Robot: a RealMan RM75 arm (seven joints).
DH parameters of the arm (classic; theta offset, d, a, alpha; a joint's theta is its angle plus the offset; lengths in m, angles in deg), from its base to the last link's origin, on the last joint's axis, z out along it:
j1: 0 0.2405 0 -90
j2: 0 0 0 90
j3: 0 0.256 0 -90
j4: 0 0 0 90
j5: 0 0.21 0 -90
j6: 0 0 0 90
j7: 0 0.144 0 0
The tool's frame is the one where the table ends.
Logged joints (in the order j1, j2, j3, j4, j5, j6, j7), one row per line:
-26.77 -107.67 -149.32 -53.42 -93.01 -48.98 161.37
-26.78 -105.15 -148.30 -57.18 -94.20 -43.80 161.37
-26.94 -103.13 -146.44 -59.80 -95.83 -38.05 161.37
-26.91 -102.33 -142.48 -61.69 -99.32 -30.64 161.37
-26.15 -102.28 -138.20 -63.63 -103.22 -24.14 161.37
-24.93 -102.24 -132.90 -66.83 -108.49 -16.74 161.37
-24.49 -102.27 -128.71 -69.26 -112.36 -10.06 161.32
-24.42 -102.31 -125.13 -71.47 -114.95 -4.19 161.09
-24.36 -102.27 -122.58 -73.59 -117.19 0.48 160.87
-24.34 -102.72 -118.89 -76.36 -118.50 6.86 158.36
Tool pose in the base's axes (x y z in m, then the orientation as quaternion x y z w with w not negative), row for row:
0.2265 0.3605 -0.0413 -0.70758 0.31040 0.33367 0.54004
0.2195 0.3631 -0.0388 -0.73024 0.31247 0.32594 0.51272
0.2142 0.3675 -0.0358 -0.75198 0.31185 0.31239 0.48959
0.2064 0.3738 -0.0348 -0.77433 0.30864 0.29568 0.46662
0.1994 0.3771 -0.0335 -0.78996 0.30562 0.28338 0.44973
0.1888 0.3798 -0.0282 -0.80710 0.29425 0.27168 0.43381
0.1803 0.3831 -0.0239 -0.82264 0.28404 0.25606 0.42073
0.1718 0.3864 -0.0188 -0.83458 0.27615 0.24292 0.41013
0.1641 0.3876 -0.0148 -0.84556 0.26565 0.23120 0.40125
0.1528 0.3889 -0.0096 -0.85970 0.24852 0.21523 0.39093
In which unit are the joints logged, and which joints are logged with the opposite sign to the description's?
The joints are logged in degrees. Opposite sign: j1, j2, j6.
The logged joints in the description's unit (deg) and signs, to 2 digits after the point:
26.77 107.67 -149.32 -53.42 -93.01 48.98 161.37
26.78 105.15 -148.30 -57.18 -94.20 43.80 161.37
26.94 103.13 -146.44 -59.80 -95.83 38.05 161.37
26.91 102.33 -142.48 -61.69 -99.32 30.64 161.37
26.15 102.28 -138.20 -63.63 -103.22 24.14 161.37
24.93 102.24 -132.90 -66.83 -108.49 16.74 161.37
24.49 102.27 -128.71 -69.26 -112.36 10.06 161.32
24.42 102.31 -125.13 -71.47 -114.95 4.19 161.09
24.36 102.27 -122.58 -73.59 -117.19 -0.48 160.87
24.34 102.72 -118.89 -76.36 -118.50 -6.86 158.36

